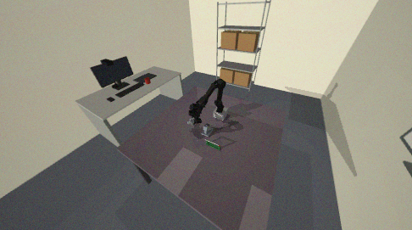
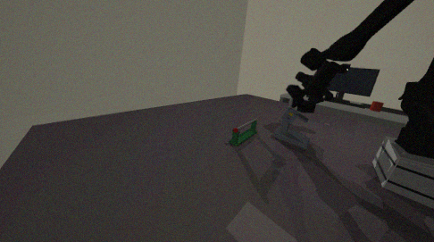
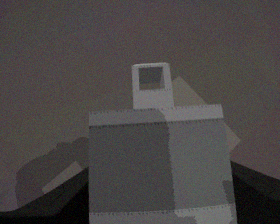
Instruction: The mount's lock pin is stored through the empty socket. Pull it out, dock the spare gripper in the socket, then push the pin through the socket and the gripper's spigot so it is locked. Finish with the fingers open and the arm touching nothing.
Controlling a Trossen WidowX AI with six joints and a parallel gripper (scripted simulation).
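Now: the mount 16 cm to the left of my gripper tip and 3 cm below it. The rest, counted from my gripper tip: spare gripper: 2 cm above; then green cradle: 13 cm ahead, 27 cm to the left, 6 cm below.
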